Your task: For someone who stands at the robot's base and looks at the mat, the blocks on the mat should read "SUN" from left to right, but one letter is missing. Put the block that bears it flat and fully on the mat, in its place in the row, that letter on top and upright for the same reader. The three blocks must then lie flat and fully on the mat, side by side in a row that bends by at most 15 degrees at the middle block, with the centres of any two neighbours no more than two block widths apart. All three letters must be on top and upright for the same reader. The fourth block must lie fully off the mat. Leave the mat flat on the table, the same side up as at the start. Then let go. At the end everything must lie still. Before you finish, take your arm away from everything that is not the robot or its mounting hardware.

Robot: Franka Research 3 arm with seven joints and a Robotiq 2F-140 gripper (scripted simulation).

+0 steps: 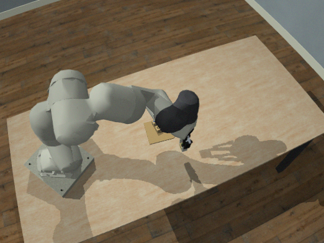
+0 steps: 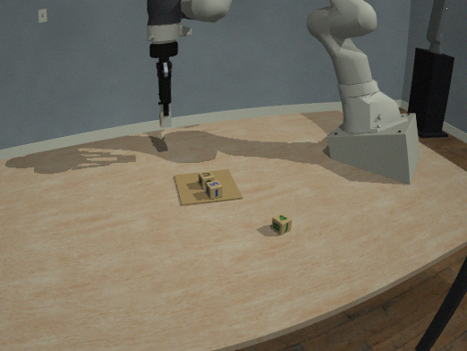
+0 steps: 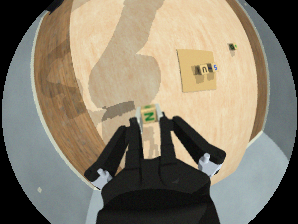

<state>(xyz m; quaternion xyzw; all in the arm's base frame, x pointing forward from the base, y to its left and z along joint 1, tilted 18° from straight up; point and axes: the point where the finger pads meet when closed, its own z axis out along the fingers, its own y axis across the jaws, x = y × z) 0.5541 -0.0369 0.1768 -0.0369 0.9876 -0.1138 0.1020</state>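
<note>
My hand is 8 cm past the U block, 18 cm to the right of it and 11 cm above it. The rest, counted from my hand: N block (2 cm below); mat (8 cm behind, 18 cm to the left, 13 cm below).
</note>
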